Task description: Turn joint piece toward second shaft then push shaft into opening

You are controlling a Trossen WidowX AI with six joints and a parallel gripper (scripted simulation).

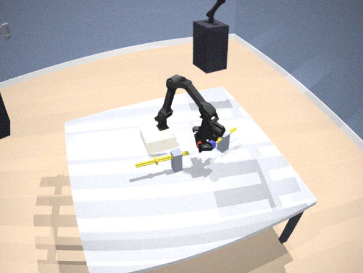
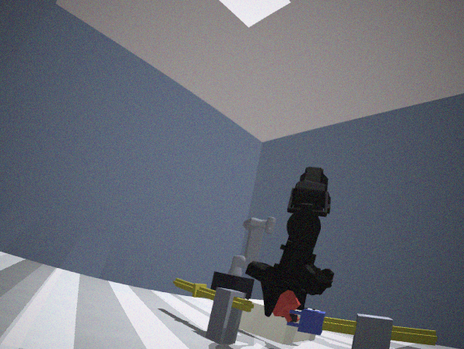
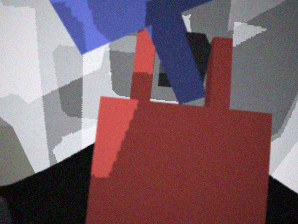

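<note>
Now: gripper tip 1 cm short of the red square joint piece, 2 cm to the right of it and 3 cm below it.
</note>
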